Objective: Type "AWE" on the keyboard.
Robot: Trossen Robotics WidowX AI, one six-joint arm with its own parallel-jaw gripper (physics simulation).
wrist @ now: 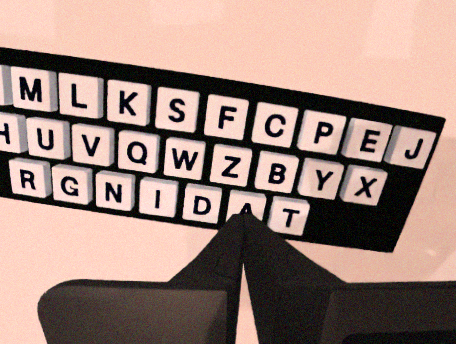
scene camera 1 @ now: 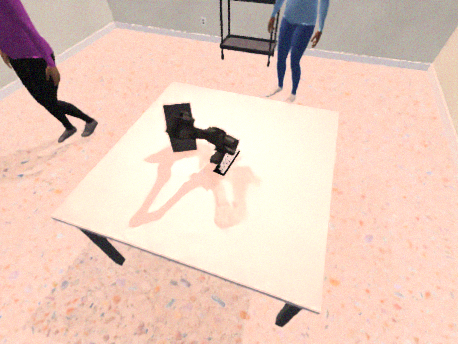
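Here I see my gripper [wrist: 241,223], and I see a key [wrist: 243,202] as well.
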